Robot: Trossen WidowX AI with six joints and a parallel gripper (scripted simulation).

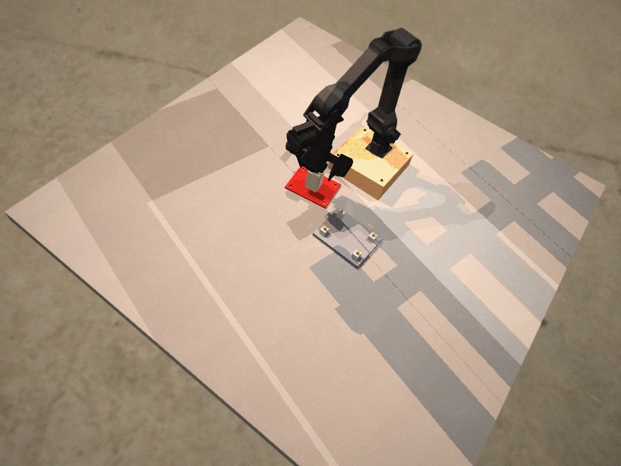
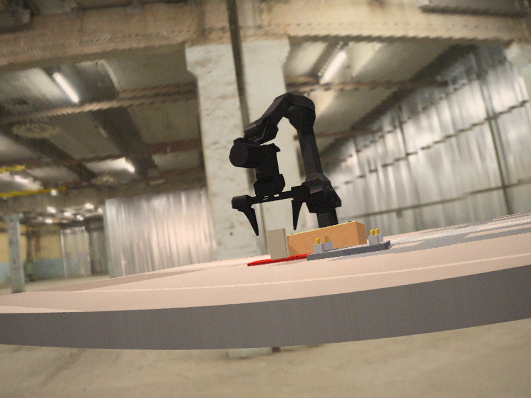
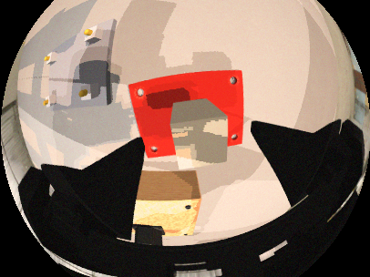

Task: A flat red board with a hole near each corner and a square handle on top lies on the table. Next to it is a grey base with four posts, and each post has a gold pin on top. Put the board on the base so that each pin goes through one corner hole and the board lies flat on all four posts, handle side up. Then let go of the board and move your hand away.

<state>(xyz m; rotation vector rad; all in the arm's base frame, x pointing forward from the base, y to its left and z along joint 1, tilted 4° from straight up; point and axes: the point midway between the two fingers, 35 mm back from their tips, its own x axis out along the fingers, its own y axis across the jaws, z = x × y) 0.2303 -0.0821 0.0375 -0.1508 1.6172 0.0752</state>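
The red board is 1 cm behind my gripper tip and 5 cm below it. Also, from my gripper tip: grey base 8 cm ahead, 18 cm to the left, 6 cm below.
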